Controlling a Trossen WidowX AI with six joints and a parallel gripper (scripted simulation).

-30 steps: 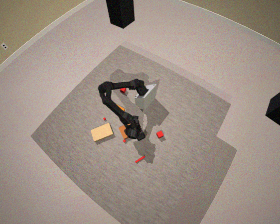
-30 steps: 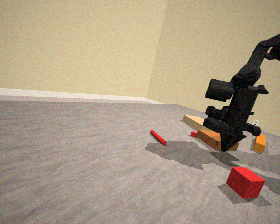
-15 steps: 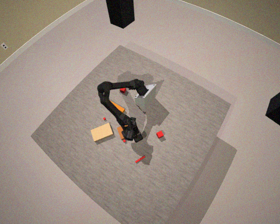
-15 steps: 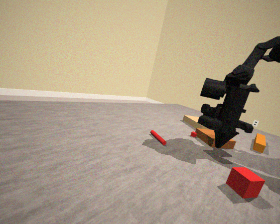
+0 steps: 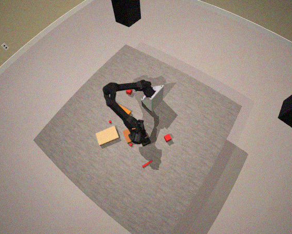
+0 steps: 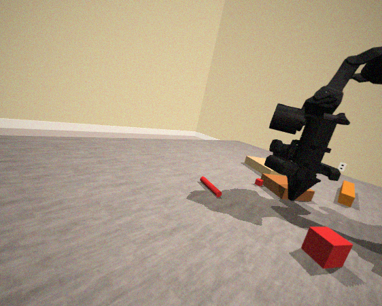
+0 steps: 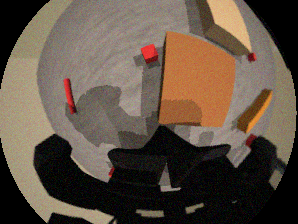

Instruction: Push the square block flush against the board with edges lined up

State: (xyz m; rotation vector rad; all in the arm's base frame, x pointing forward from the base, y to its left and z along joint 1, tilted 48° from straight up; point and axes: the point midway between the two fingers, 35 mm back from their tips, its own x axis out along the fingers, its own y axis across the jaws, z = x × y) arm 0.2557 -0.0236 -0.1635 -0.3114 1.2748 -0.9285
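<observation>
Right now my gripper tip is 4 cm short of the square block, 7 cm to the left of it and 1 cm below it. Also, from my gripper tip: red stick (13 cm ahead, 16 cm to the left); thin orange bar (8 cm behind, 30 cm to the right, 1 cm above); tan flat slab (16 cm ahead, 21 cm to the right, 1 cm above).
</observation>
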